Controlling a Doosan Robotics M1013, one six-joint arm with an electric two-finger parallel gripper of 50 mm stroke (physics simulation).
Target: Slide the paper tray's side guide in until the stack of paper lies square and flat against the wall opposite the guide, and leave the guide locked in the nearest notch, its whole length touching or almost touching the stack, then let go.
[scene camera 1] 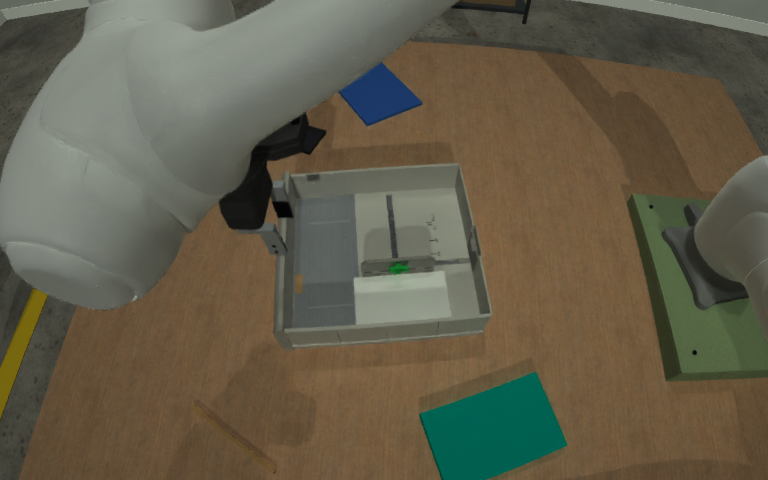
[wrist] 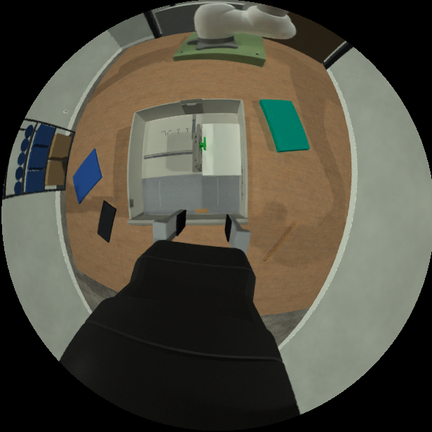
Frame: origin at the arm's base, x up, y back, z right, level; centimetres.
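Seen in the pictures: gripper, fingertip midpoint: [scene camera 1: 282,233]; arm's base, link origin: [scene camera 1: 713,263].
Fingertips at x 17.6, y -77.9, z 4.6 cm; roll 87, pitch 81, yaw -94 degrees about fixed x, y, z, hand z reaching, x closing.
Pixels of each thing's top centre, then the offset from my fingertips to it.
- paper tray, top centre: [scene camera 1: 376,234] dx -12.1, dy +12.7, dz +6.2 cm
- green latch, top centre: [scene camera 1: 399,268] dx -13.6, dy +15.7, dz +0.4 cm
- white paper stack, top centre: [scene camera 1: 402,302] dx -17.8, dy +15.8, dz -3.5 cm
- blue panel, top centre: [scene camera 1: 373,88] dx -20.9, dy +16.4, dz +54.2 cm
- teal panel, top centre: [scene camera 1: 495,430] dx -19.9, dy +27.2, dz -25.9 cm
- thin wooden stick, top centre: [scene camera 1: 231,438] dx -21.0, dy -13.3, dz -22.9 cm
The paper tray [scene camera 1: 385,335] [wrist: 136,165] stands on the table. Its grey side guide [scene camera 1: 370,266] [wrist: 197,159] with a green latch [scene camera 1: 398,267] [wrist: 202,144] stands upright along the long inner edge of the white paper stack [scene camera 1: 402,300] [wrist: 221,150], touching or almost touching it. The stack looks flat and square, its far long edge at the wall opposite the guide; any small gap there is hidden in the scene view. My gripper [scene camera 1: 282,227] [wrist: 205,220] is open and empty, by the tray's end wall beside the grey floor section, away from the guide. Its exact height is unclear.
A blue panel [scene camera 1: 380,93] [wrist: 87,176], a teal panel [scene camera 1: 492,427] [wrist: 284,125], a black slab [wrist: 106,221] and a thin wooden stick [scene camera 1: 235,435] [wrist: 279,242] lie around the tray. A green base plate [scene camera 1: 651,283] [wrist: 220,56] carries the robot's base.
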